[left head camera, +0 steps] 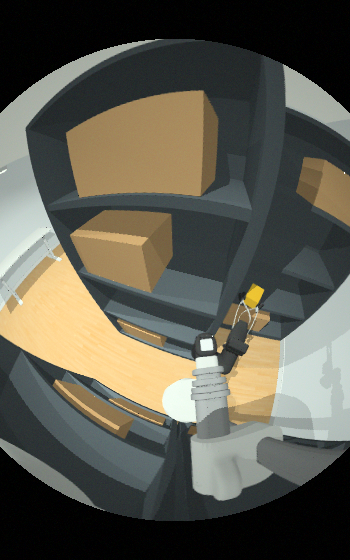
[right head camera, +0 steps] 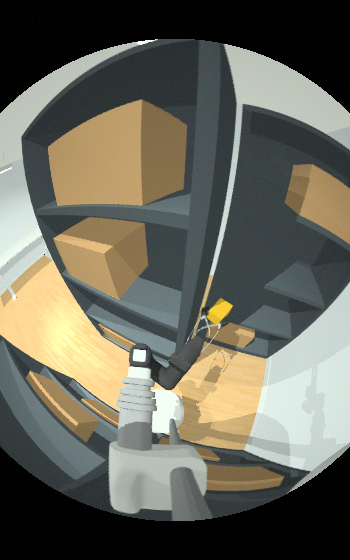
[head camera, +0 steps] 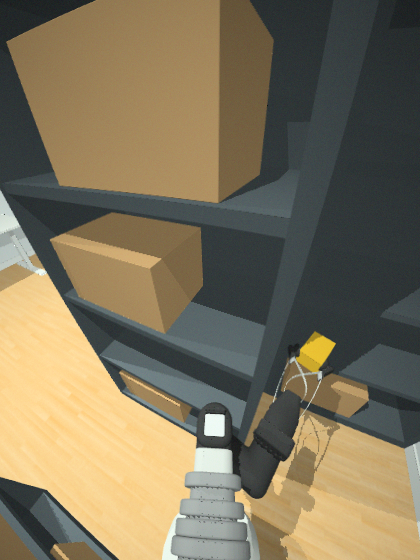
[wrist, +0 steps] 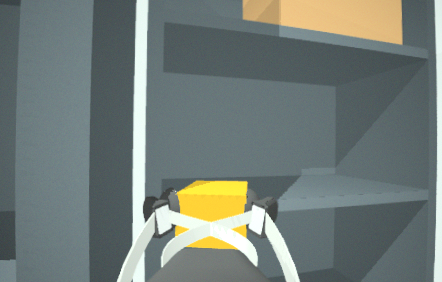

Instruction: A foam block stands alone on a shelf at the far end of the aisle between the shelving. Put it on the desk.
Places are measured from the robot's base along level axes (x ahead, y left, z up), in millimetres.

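Pixels of known places: gripper, fingertip midpoint: (left head camera: 251,296) (right head camera: 216,311) (head camera: 311,352) (wrist: 208,204); robot's base at its link origin: (left head camera: 185,399) (right head camera: 159,409).
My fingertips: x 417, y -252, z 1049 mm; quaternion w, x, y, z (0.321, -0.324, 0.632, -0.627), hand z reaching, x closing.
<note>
For each thing: its top centre in the pictures, then the offset to it from my fingertips. "pt": a spot on its surface instead. Level surfaces: height alone.
- yellow foam block at its top centre: (wrist: 217,186) (head camera: 318,346) (right head camera: 220,307) (left head camera: 255,292) 15 mm up, 8 mm ahead, 16 mm right
- desk at its surface level: 356 mm down
- dark shelf unit at a spot on its surface: (head camera: 312,165) pt 442 mm up, 32 mm back, 136 mm left
- large cardboard box at its top centre: (head camera: 144,35) (left head camera: 142,113) (right head camera: 111,126) 642 mm up, 256 mm ahead, 405 mm left
- smaller box at its top centre: (head camera: 125,232) (left head camera: 116,221) (right head camera: 93,229) 184 mm up, 329 mm ahead, 582 mm left
The yellow foam block (head camera: 320,348) (left head camera: 255,294) (right head camera: 220,309) (wrist: 212,189) is between the two fingertips of my gripper (head camera: 309,361) (left head camera: 250,301) (right head camera: 214,317) (wrist: 208,204). The gripper is shut on it and holds it in the air, in front of the shelving on the right. In the wrist view the fingertips press on its left and right sides. A white table on thin legs, which looks like the desk (head camera: 7,222) (left head camera: 25,246), stands beyond the shelving at the left edge. Part of it shows, and its full top is hidden.
A dark shelf unit (head camera: 312,165) (left head camera: 267,150) stands close ahead, with a large cardboard box (head camera: 140,100) and a smaller box (head camera: 115,280). Another cardboard box (head camera: 350,400) lies low behind the gripper. More shelving (left head camera: 65,440) stands at the lower left. A pale wall is at the right.
</note>
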